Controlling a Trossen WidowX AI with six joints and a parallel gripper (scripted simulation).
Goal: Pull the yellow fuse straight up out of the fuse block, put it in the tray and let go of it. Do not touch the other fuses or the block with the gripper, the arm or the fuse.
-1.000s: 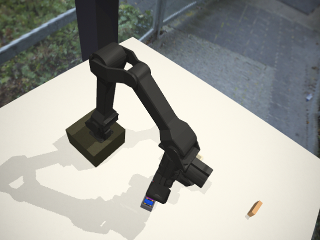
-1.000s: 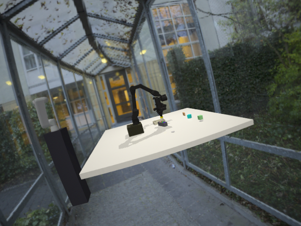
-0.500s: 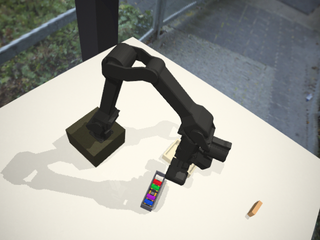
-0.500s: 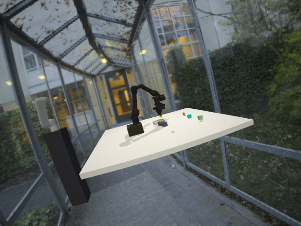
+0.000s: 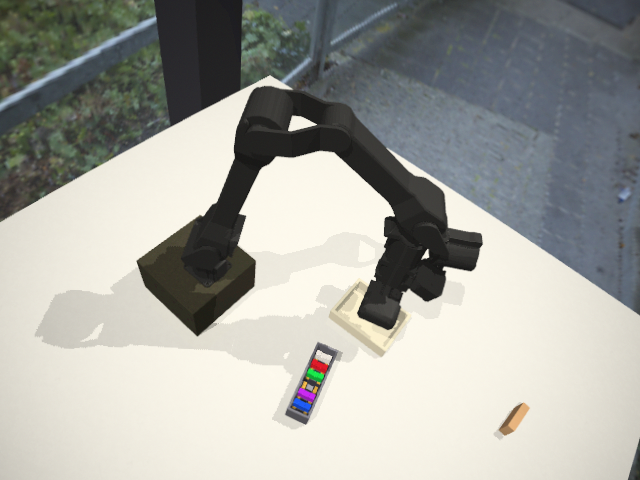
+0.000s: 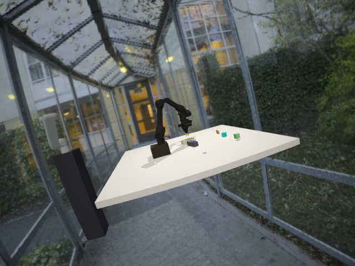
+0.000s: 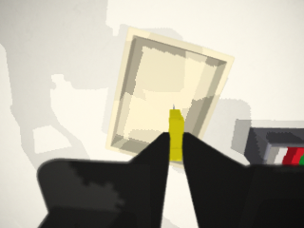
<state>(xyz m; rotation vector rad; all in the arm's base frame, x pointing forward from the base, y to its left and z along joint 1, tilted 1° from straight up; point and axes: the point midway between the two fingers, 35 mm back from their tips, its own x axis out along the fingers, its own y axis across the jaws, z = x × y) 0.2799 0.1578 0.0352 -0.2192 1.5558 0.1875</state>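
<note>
Right now the cream tray is 90 mm below my gripper tip and 10 mm to the left of it. Also, from my gripper tip: purple fuse: 200 mm to the right, 70 mm below; then yellow fuse: 10 mm below; then green fuse: 170 mm to the right, 70 mm below, 10 mm behind.
</note>
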